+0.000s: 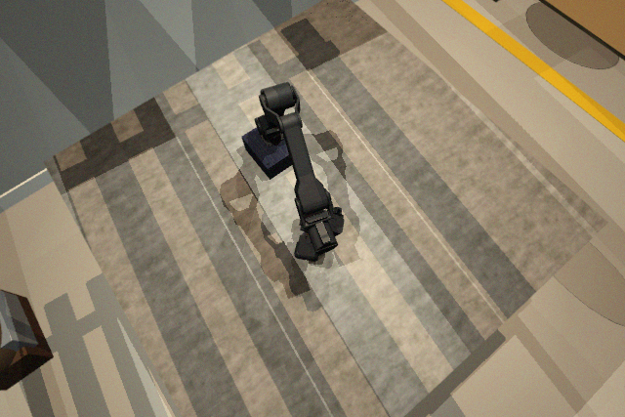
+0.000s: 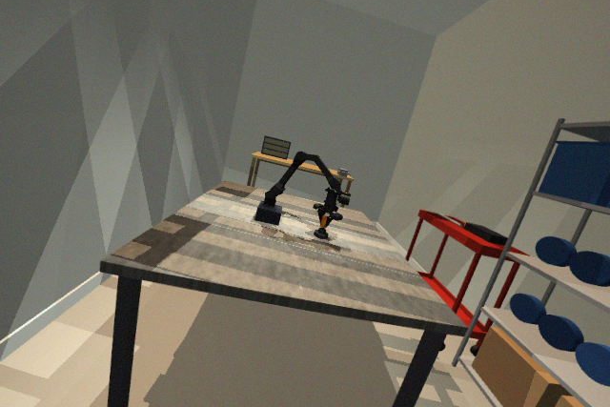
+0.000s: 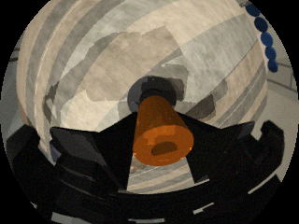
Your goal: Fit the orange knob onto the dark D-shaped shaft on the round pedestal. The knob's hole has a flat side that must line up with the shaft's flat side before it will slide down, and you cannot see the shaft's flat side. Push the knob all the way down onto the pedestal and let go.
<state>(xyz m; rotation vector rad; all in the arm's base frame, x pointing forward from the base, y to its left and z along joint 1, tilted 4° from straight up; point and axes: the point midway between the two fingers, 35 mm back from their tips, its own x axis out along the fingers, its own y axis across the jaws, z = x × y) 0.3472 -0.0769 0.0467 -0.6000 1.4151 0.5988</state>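
My gripper tip is 2 cm below the orange knob. From my gripper tip the other things lie so: round pedestal (4 cm below).
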